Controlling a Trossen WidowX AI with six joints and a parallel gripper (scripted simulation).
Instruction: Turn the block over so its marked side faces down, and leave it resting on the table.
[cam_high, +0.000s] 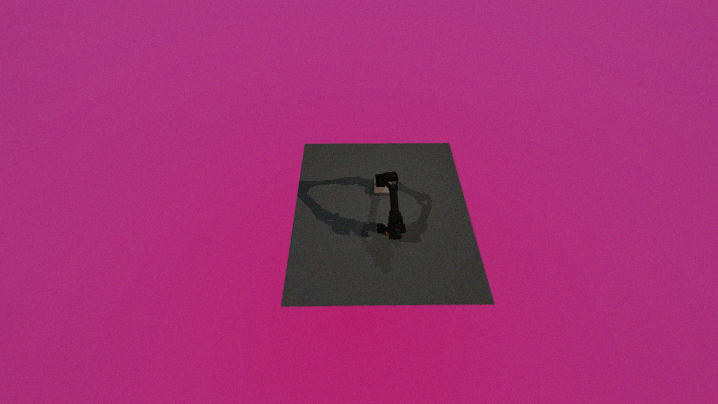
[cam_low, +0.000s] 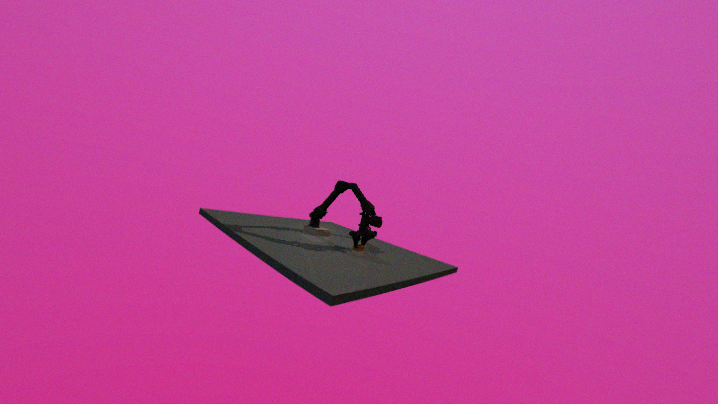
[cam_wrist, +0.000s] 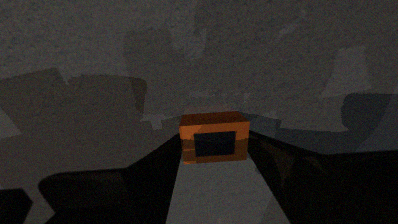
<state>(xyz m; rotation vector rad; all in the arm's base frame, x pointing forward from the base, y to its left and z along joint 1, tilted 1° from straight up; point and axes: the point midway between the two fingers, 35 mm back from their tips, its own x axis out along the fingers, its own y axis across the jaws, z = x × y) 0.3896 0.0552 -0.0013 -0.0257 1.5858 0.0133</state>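
Now: the orange block 10 mm above my gripper tip.
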